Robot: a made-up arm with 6 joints.
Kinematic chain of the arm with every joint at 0, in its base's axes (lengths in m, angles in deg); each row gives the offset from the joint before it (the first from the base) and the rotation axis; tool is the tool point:
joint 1: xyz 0 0 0.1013 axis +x
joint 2: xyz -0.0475 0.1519 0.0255 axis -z
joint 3: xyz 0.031 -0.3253 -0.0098 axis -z
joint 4: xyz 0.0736 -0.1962 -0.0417 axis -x
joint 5: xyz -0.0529 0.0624 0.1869 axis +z
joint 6: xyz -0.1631 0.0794 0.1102 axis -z
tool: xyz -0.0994 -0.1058 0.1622
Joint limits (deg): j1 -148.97..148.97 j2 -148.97..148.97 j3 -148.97..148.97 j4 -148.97..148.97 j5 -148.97..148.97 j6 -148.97..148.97
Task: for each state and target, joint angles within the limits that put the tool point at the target. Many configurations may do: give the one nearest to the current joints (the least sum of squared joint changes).
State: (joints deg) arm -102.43 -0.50 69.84 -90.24 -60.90 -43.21
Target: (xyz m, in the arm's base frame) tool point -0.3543 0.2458 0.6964
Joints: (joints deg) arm -99.52 -21.25 54.76 -90.47 -63.20 -45.25
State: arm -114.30 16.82 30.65 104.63 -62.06 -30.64
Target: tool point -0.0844 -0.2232 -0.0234
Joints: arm -92.56 20.79 19.17 90.93 -51.38 -27.02
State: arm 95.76 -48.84 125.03 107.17 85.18 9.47
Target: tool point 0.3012 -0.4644 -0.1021
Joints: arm 148.97 -97.11 125.48 59.09 90.43 26.92
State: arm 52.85 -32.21 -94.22 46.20 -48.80 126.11
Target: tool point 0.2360 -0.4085 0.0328
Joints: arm 43.65 -54.10 -115.00 25.92 -28.59 116.33
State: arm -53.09 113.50 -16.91 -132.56 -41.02 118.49
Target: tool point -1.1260 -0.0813 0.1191
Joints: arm -54.86 96.51 -21.70 -131.53 -43.89 115.78
